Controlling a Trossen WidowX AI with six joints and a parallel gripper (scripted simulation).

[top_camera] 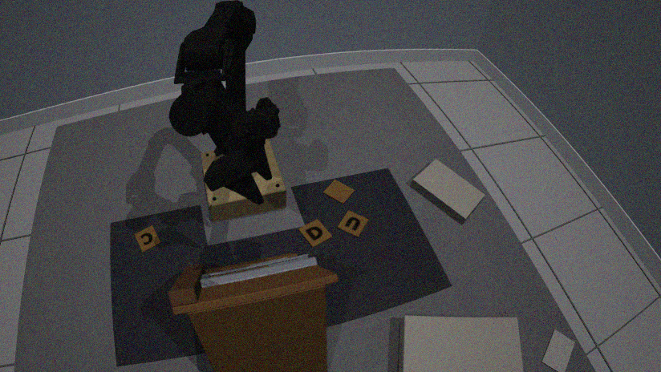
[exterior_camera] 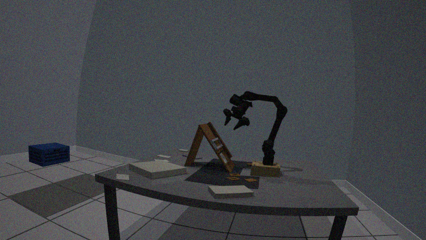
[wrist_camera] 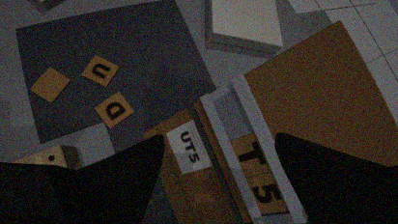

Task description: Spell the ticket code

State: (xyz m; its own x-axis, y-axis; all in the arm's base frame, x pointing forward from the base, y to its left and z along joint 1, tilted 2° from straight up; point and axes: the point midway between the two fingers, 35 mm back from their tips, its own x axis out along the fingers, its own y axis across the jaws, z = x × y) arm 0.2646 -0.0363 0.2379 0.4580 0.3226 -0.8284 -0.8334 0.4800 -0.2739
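The letter tile lies 5 cm behind my gripper tip, 23 cm to the left of it and 27 cm below it. From my gripper tip the other things lie so: pale slab: 4 cm behind, 52 cm to the left, 27 cm below; white ticket: 2 cm ahead, 1 cm to the right, 19 cm below.
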